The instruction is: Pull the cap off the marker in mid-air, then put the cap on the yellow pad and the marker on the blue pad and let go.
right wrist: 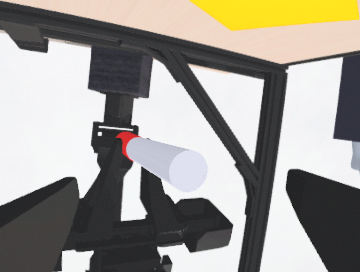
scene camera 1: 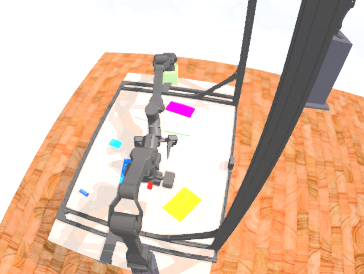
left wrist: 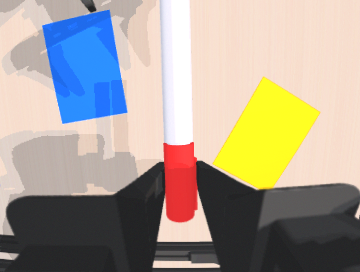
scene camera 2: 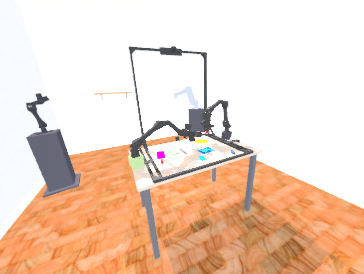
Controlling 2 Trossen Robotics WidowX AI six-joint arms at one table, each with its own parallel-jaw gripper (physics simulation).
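Frame: origin at the left arm's base, x back, y up, z left, level; metres.
Seen in the pictures: left gripper, between the fingertips: [right wrist: 134, 139] [scene camera 1: 151, 182] [left wrist: 180, 167] [scene camera 2: 206, 132]; right gripper, between the fingertips: [right wrist: 183, 183]; left arm's base, origin of its link: [right wrist: 120, 94] [scene camera 1: 142, 264] [scene camera 2: 226, 131]; right arm's base, origin of its link: [scene camera 1: 169, 68] [scene camera 2: 135, 155].
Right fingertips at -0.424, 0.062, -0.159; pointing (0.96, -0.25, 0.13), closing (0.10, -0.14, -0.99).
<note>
Pixels of each thing's top centre, then the offset from my right fingertips to it, as dx, dy, dz.
- red cap, centre of its top: [left wrist: 180, 186] [right wrist: 131, 156] [scene camera 1: 150, 182] +0.106, +0.009, +0.049
- white marker body, centre of its top: [left wrist: 176, 105] [right wrist: 144, 167] +0.064, +0.008, +0.029
- yellow pad, centre of its top: [right wrist: 273, 6] [left wrist: 266, 138] [scene camera 1: 182, 203] [scene camera 2: 201, 141] +0.163, -0.150, -0.066
- blue pad, centre of its top: [left wrist: 84, 68] [scene camera 1: 131, 172] [scene camera 2: 206, 150] -0.055, -0.150, +0.126
- magenta pad, centre of its top: [scene camera 1: 180, 108] [scene camera 2: 160, 154] -0.399, -0.142, -0.205
- cyan piece, centre of its top: [scene camera 1: 115, 142] -0.245, -0.135, +0.187
- small blue piece, centre of its top: [scene camera 1: 83, 191] +0.015, -0.130, +0.384
My left gripper [left wrist: 180, 167] is shut on the red cap [left wrist: 180, 202] [right wrist: 125, 142] [scene camera 1: 150, 185], above the table. The white marker body [left wrist: 177, 75] [right wrist: 162, 160] extends out of the cap, which is still on it. My right gripper [right wrist: 183, 183] is open and empty, its fingers wide apart. In the right wrist view the marker's free end faces that camera, between the fingers in the picture; the gap in depth is unclear. The yellow pad [left wrist: 267, 132] [scene camera 1: 182, 204] [scene camera 2: 201, 141] and the blue pad [left wrist: 82, 70] [scene camera 2: 205, 150] lie flat on the table; the arm partly hides the blue pad in scene camera 1.
A magenta pad [scene camera 1: 180, 109] [scene camera 2: 161, 155] lies towards the right arm's base. A cyan piece [scene camera 1: 115, 143] and a small blue piece [scene camera 1: 84, 192] lie along one side. A light green box [scene camera 1: 170, 76] is by the right arm's base. A dark frame [scene camera 2: 134, 95] rises over the table.
</note>
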